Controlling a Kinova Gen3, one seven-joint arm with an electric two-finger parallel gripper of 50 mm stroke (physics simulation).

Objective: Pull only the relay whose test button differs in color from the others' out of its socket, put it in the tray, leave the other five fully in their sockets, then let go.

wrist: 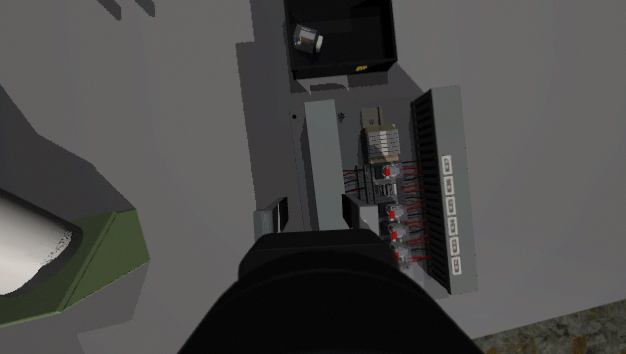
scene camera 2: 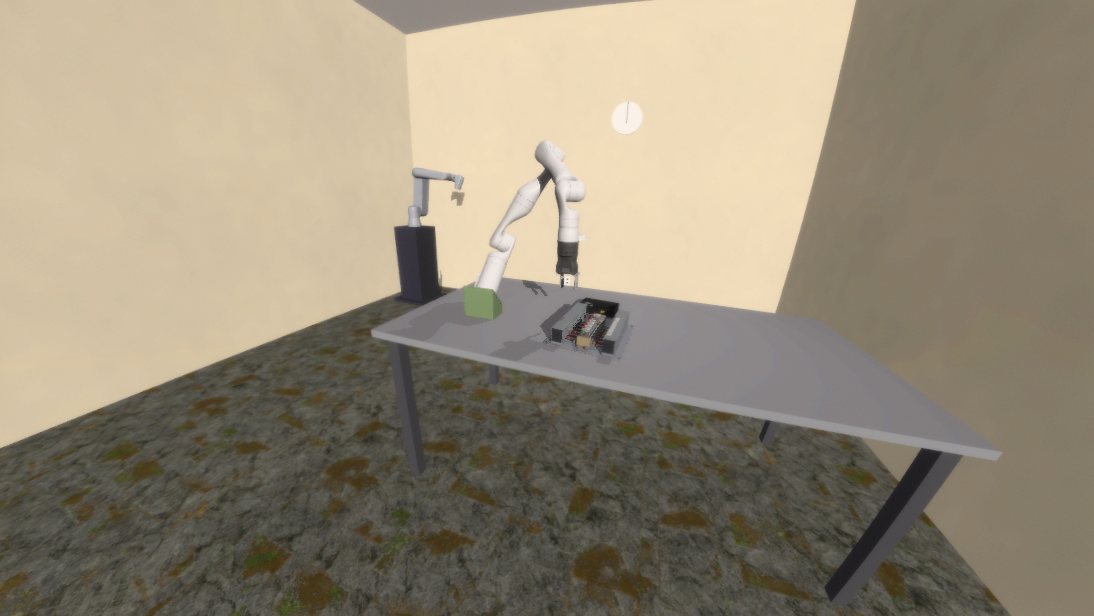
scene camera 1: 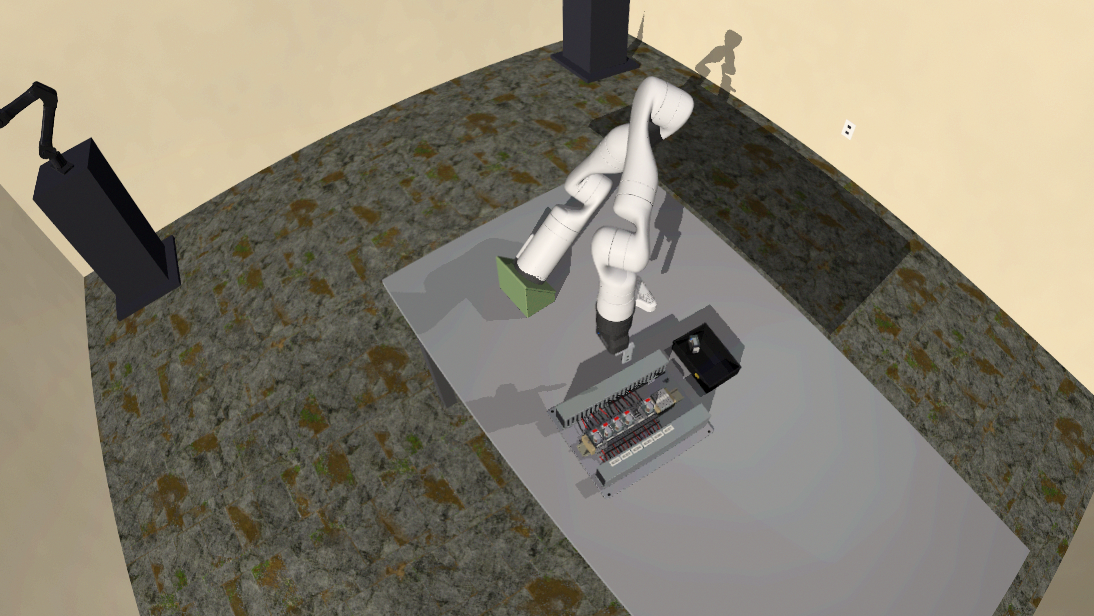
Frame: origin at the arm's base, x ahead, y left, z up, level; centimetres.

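Seen in the pictures: gripper, fingertip midpoint: point(wrist: 315, 207) point(scene camera 2: 568, 288) point(scene camera 1: 619, 351); arm's base at its link origin: point(wrist: 43, 257) point(scene camera 2: 484, 295) point(scene camera 1: 528, 273).
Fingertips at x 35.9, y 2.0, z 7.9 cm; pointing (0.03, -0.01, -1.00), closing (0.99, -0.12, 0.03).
Note:
Offsets run from my fingertips to a thing's middle. "pt": to the spot under its first point. Level surfaces: height alone.
A clear-cased relay @(dx +3.4, dy +23.8, dz -14.1 cm) point(scene camera 1: 694, 343) point(wrist: 307, 40) lies on its side in the black tray @(dx +8.5, dy +23.8, dz -14.0 cm) point(scene camera 1: 727, 374) point(scene camera 2: 600, 306) point(wrist: 325, 71), near the tray's left wall in the wrist view; a bit of blue shows at its end. Several relays with red buttons, such as one @(dx +11.5, dy +1.4, dz -11.0 cm) point(scene camera 1: 648, 406) point(wrist: 389, 171) near the terminal blocks and one @(dx +11.3, dy -4.6, dz -11.0 cm) point(wrist: 392, 214) further along, stand upright in the socket row. Between these two is an empty socket point(wrist: 387, 189). My gripper point(scene camera 1: 623, 355) point(scene camera 2: 568, 285) point(wrist: 315, 207) is open and empty, high above the grey duct on the row's arm side. The wrist housing partly hides the row's near end.
Grey wiring ducts @(dx +2.4, dy -2.3, dz -12.4 cm) point(wrist: 322, 160) @(pt dx +21.1, dy +5.6, dz -9.4 cm) point(wrist: 452, 130) flank the sockets, with red and black wires between. Terminal blocks @(dx +11.7, dy +5.8, dz -12.9 cm) point(wrist: 383, 143) stand at the row's tray end. The arm's green base point(scene camera 1: 524, 289) point(scene camera 2: 481, 303) is on the table @(dz -15.8 cm) point(scene camera 1: 803, 459) point(scene camera 2: 727, 352).

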